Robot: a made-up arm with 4 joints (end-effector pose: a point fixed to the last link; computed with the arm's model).
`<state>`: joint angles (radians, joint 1 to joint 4).
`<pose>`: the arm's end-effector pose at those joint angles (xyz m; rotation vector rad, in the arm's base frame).
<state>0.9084 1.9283 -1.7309 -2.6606</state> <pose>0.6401 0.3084 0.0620 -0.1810 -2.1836 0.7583</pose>
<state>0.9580 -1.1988 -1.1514 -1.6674</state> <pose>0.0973 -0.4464 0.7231 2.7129 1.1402 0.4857</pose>
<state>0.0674 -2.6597 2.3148 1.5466</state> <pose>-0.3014 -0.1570 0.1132 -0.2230 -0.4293 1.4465</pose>
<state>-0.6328 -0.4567 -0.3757 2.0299</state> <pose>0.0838 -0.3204 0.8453 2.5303 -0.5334 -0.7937</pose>
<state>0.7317 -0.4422 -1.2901 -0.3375</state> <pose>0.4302 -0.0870 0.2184 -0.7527 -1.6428 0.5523</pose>
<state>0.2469 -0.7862 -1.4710 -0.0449</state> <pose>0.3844 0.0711 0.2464 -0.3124 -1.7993 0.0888</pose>
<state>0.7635 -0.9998 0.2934 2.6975</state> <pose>0.1190 0.1651 0.9893 1.7251 -1.5861 -0.7679</pose>
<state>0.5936 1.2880 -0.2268 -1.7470</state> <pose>0.6982 -0.1324 0.2889 -1.3727 -1.5369 1.7023</pose>
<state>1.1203 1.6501 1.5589 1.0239</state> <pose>0.0096 0.0119 -0.0549 -1.4420 0.2393 0.1477</pose>
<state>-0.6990 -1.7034 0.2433 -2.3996</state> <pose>-0.2899 -0.0764 0.6194 -1.0756 1.3918 0.4925</pose>
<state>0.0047 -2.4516 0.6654 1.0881</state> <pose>0.1934 -0.4524 0.6039 -0.0873 0.7423 2.8287</pose>
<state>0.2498 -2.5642 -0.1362 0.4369</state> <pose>0.3799 -0.2629 0.4995 -0.7384 -1.0419 -2.5316</pose>
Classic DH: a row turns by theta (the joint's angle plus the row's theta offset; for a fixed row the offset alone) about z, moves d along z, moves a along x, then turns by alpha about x. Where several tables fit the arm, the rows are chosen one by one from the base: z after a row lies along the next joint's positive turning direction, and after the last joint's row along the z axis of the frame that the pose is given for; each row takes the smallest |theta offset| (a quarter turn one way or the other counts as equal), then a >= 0, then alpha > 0; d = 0 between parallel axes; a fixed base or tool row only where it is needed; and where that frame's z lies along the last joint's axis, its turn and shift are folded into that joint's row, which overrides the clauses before.
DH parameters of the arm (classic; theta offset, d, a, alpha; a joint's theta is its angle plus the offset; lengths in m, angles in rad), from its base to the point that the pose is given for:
base (fixed): -1.5708 0.453 0.038 1.5708
joint 1: 0 -0.234 -0.027 -1.5708
joint 2: -1.2285 -0.0967 -0.0814 2.1141
joint 3: -1.3887 -0.2401 -0.0969 1.8622
joint 4: -1.2004 -0.2316 -0.3739 2.1126
tool (fixed): 1.3798 -0.2558 0 0

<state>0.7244 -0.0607 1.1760 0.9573</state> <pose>0.6605 0.1275 0.2310 -0.5609 -0.2762 -1.2044</pose>
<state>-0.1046 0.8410 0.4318 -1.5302</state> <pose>0.4649 -0.3059 0.2833 -1.5047 -0.8571 1.0300</pose>
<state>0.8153 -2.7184 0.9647 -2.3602</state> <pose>0.0516 0.4585 0.3427 -0.4194 1.6879 -1.1241</pose>
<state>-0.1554 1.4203 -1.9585 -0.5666</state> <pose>0.0811 0.2479 0.3799 2.0193 -1.7606 0.8023</pose>
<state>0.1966 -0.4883 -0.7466 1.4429</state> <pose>0.0115 0.2041 0.7054 1.2685 -0.9222 -0.0772</pose>
